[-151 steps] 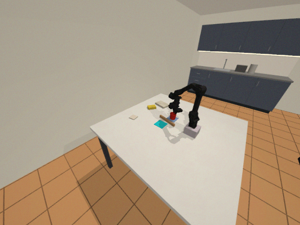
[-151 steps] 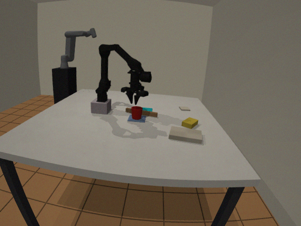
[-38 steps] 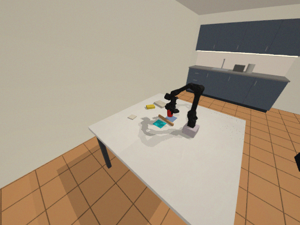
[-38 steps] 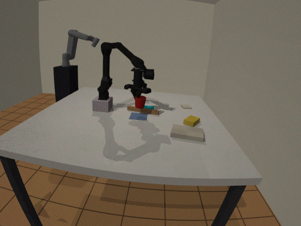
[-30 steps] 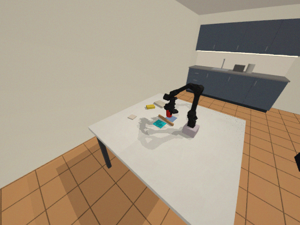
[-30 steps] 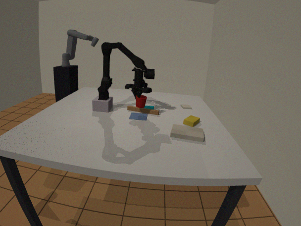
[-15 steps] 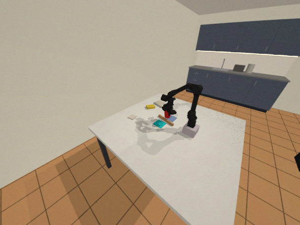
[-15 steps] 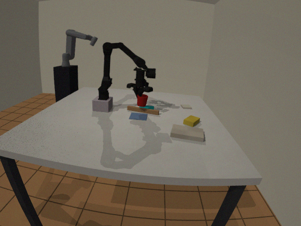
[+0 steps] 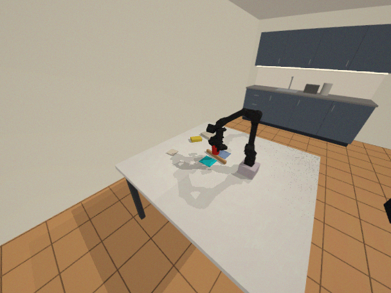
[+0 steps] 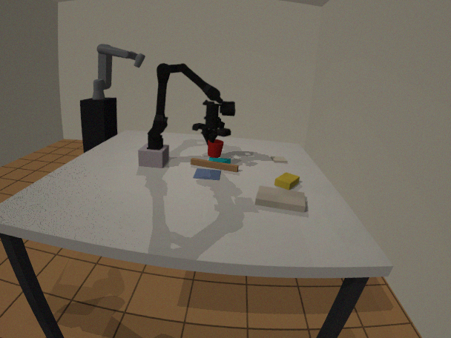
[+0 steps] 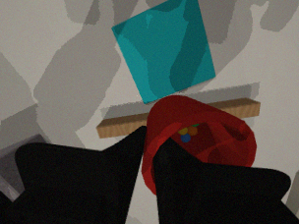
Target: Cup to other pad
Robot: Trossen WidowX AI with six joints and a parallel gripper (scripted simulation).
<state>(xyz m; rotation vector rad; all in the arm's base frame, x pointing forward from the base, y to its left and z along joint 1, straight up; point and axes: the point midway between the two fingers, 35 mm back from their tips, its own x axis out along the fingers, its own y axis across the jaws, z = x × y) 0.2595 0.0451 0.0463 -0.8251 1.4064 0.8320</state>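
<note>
The teal pad lies 5 cm ahead of my gripper tip, 6 cm to the left of it and 10 cm below it. The rest, counted from my gripper tip: blue pad (1 cm ahead, 12 cm to the right, 10 cm below); then red cup (3 cm ahead, 2 cm to the right); then wooden bar (3 cm ahead, 3 cm to the right, 9 cm below).
</note>
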